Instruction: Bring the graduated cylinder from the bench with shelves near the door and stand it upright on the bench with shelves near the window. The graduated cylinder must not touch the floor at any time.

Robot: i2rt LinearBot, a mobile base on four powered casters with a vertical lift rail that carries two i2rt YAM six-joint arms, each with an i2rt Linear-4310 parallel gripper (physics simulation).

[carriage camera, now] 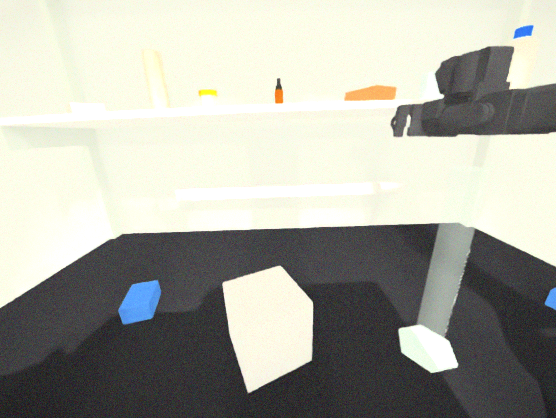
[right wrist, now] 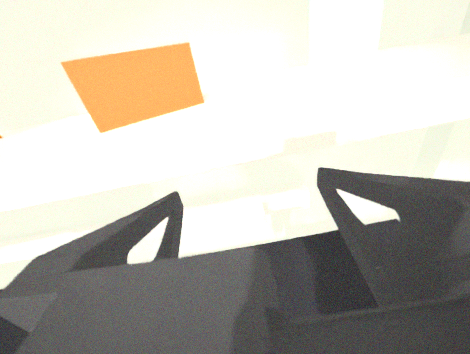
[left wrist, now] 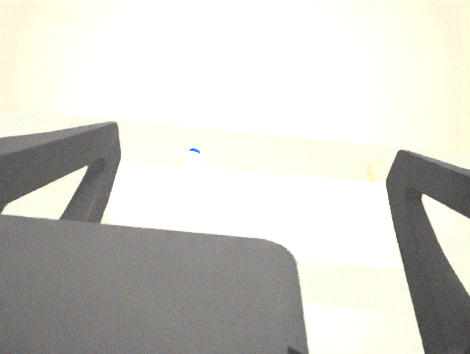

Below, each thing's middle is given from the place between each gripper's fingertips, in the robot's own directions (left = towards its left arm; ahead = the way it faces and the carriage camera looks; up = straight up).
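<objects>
Measured from the graduated cylinder [carriage camera: 425, 343], my right hand is 24 cm above it, 30 cm past it and 8 cm to the right of it. Going by its middle, the graduated cylinder is nearer to my right hand than to my left hand.
My left hand is also 24 cm above the cylinder, yet it is 62 cm to the left of it and 19 cm short of it.
</objects>
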